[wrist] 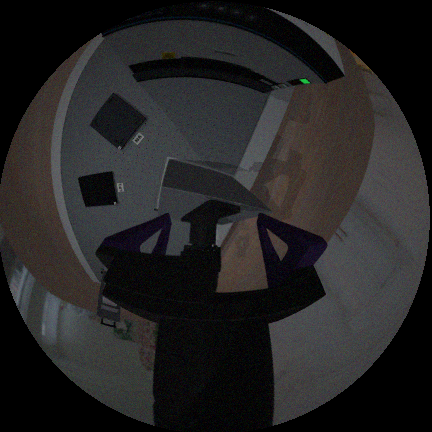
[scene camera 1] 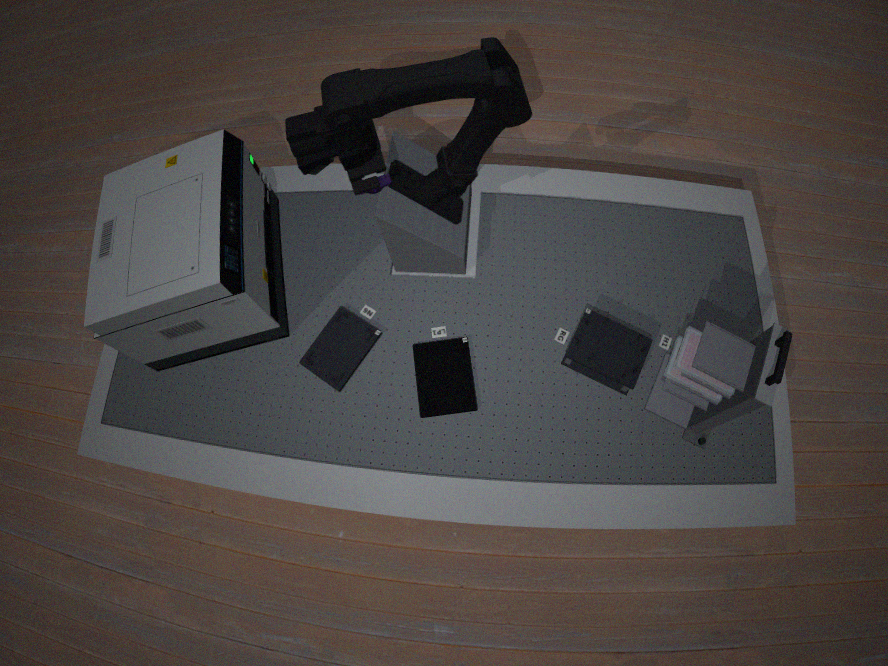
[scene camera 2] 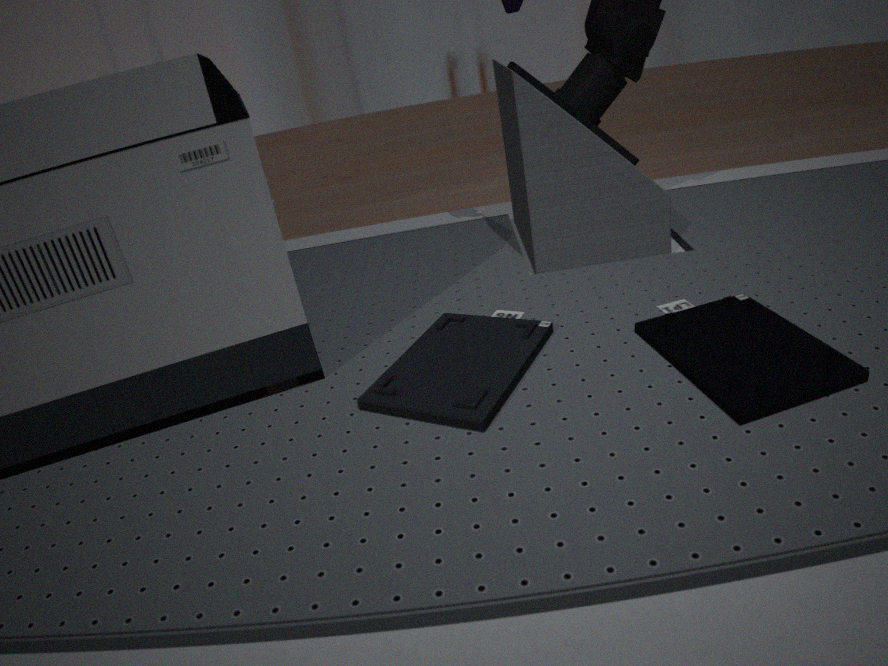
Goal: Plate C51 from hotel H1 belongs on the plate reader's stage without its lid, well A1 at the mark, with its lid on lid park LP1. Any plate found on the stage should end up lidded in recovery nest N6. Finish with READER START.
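My gripper is open and empty, high above the robot's base between the reader and the arm; a purple fingertip shows at the top edge of the scene camera 2 view. The plate reader stands at the left with a green light on its front; its stage is hidden. Nest N6 is a bare dark pad with corner ridges. Lid park LP1 is a bare black pad. Hotel H1 holds several stacked pale and pinkish plates; C51 cannot be read.
A dark nest labelled RG lies between LP1 and the hotel. The wedge-shaped arm base stands at the back middle of the perforated board. A black handle sticks out at the hotel's right side.
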